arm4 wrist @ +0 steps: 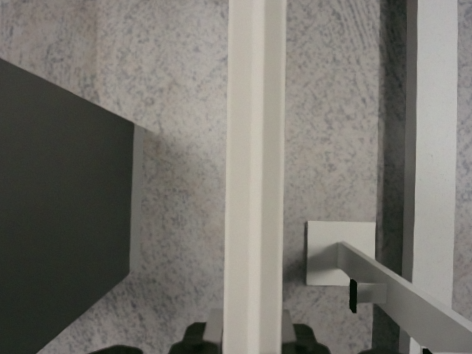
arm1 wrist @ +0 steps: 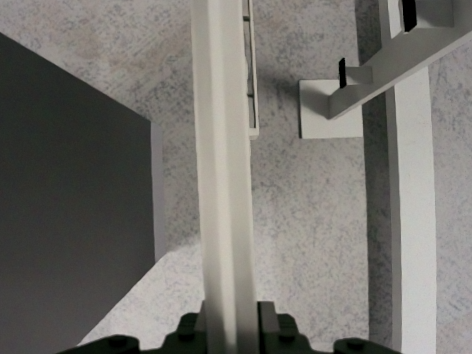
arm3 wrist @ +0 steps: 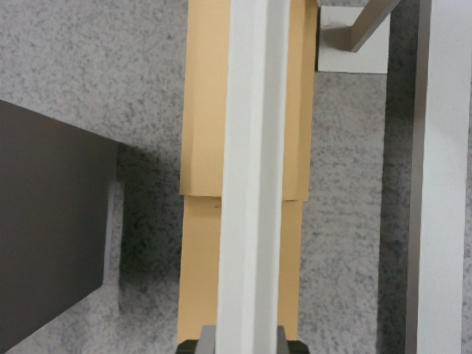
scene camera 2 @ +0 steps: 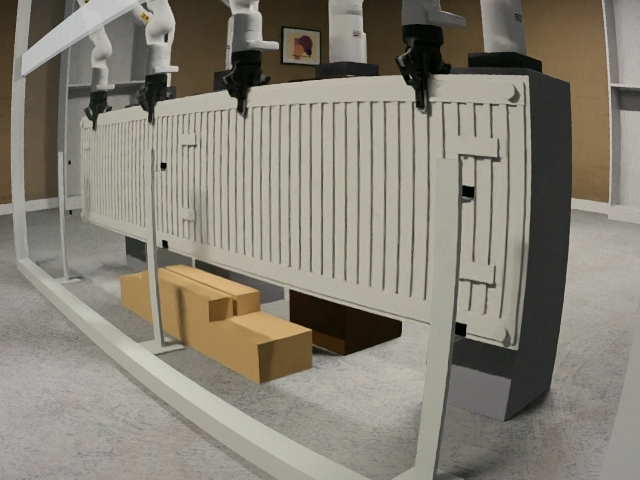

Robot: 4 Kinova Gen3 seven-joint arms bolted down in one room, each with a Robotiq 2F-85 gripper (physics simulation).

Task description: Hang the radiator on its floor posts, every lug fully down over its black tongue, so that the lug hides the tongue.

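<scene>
The long white radiator [arm1 wrist: 222,150] [arm3 wrist: 252,150] [arm4 wrist: 255,150] [scene camera 2: 330,196] is upright above the floor. Arm1's gripper [arm1 wrist: 231,325], arm3's gripper [arm3 wrist: 246,341] and arm4's gripper [arm4 wrist: 252,331] are shut on its top edge. In scene camera 2 the far left gripper [scene camera 2: 95,117], second gripper [scene camera 2: 150,111], third gripper [scene camera 2: 241,103] and right gripper [scene camera 2: 422,98] are at that edge. The near post [scene camera 2: 442,310], middle post [scene camera 2: 153,258] and far post [scene camera 2: 62,217] stand before it. Upper lugs [scene camera 2: 478,147] [scene camera 2: 188,139] show higher than exposed black tongues [scene camera 2: 467,191] [scene camera 2: 163,165] [arm1 wrist: 342,72] [arm4 wrist: 353,296].
Cardboard boxes [arm3 wrist: 205,275] [scene camera 2: 206,320] lie on the floor below the radiator, with a dark brown box [scene camera 2: 361,328] behind them. Dark pedestals [arm1 wrist: 75,200] [arm3 wrist: 55,225] [arm4 wrist: 65,200] [scene camera 2: 542,232] stand behind the radiator. A white floor beam [arm1 wrist: 417,200] [arm3 wrist: 442,200] [arm4 wrist: 435,150] [scene camera 2: 170,387] runs beyond the posts.
</scene>
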